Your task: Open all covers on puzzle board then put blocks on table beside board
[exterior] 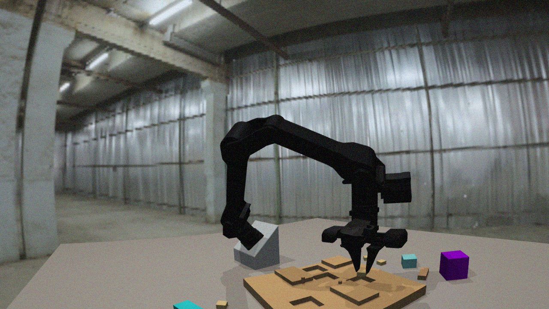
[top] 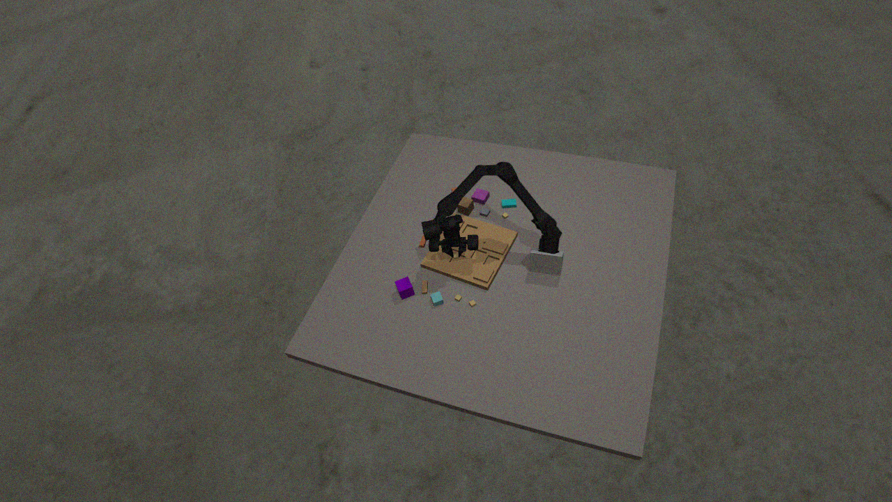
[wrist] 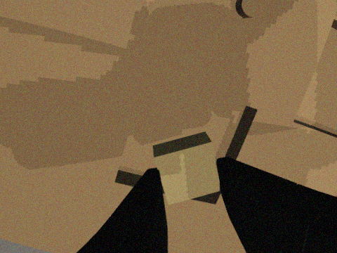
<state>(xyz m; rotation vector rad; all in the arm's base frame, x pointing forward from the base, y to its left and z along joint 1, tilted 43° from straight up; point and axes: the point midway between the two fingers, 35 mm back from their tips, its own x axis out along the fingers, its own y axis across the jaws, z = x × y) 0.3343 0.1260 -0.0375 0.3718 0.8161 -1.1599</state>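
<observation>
The teal block lies 36 cm to the right of my gripper tip, 8 cm behind it and 3 cm below it. From my gripper tip the other things lie so: purple cube: 20 cm to the left, 13 cm ahead, 2 cm below; orange piece: 15 cm to the left, 7 cm ahead, 4 cm below; light blue block: 19 cm to the left, 3 cm below.
</observation>
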